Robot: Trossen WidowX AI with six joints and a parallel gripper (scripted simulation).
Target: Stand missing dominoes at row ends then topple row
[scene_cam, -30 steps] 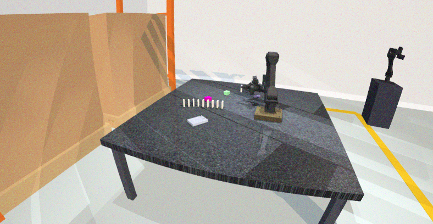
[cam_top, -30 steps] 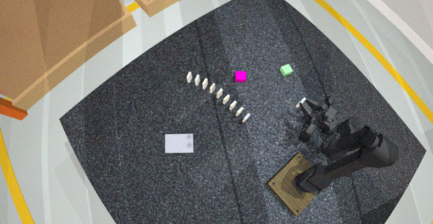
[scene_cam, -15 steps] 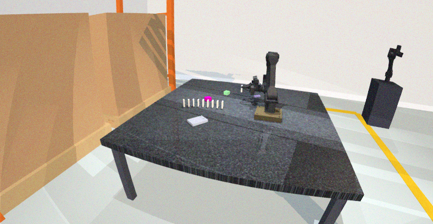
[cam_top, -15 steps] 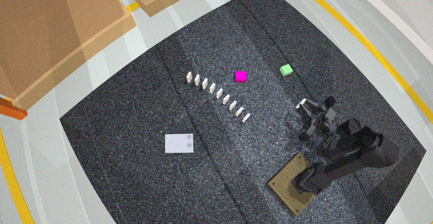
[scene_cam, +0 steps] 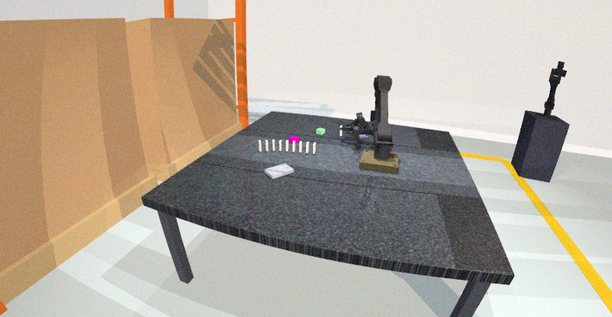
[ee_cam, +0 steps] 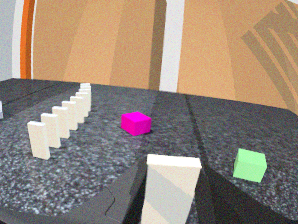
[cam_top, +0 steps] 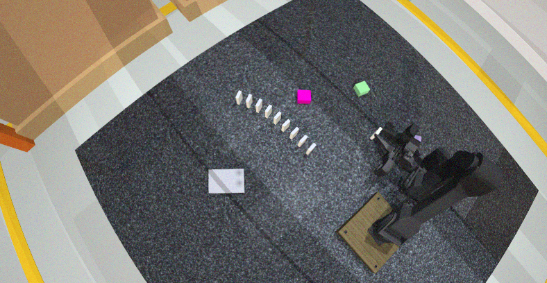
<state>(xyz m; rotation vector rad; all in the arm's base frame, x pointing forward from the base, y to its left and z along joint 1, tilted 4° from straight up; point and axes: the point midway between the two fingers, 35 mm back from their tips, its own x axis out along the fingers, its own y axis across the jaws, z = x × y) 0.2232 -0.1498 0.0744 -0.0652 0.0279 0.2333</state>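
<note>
Right now my gripper tip is 150 mm short of the green cube, 100 mm to the left of it and 80 mm above it. Also, from my gripper tip: purple block 100 mm behind, 150 mm to the right, 80 mm below; then magenta cube 230 mm ahead, 100 mm to the left, 80 mm below; then flat pale pad 130 mm ahead, 440 mm to the left, 80 mm below.
</note>
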